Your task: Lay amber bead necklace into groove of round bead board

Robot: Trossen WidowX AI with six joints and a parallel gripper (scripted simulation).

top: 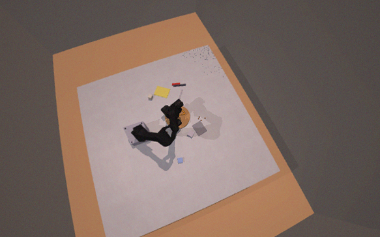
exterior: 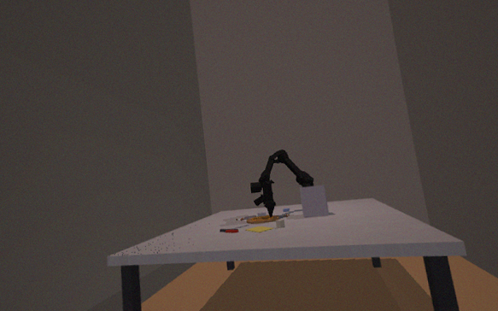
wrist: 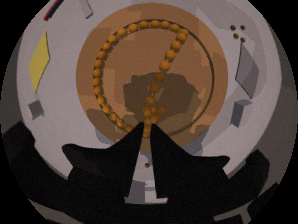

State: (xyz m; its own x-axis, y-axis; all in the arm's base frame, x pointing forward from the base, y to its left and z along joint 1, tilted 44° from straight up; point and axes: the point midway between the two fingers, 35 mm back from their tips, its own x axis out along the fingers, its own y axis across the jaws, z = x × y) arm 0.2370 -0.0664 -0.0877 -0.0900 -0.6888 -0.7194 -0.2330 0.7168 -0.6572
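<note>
Right now the round bead board is 50 mm ahead of my gripper tip, 10 mm to the left of it and 10 mm below it. The rest, counted from my gripper tip: cream cube: 90 mm behind, 260 mm to the left; thin grey bar: 150 mm ahead, 180 mm to the left, 10 mm below; grey square plate: 170 mm ahead, 150 mm to the right, 10 mm below.
</note>
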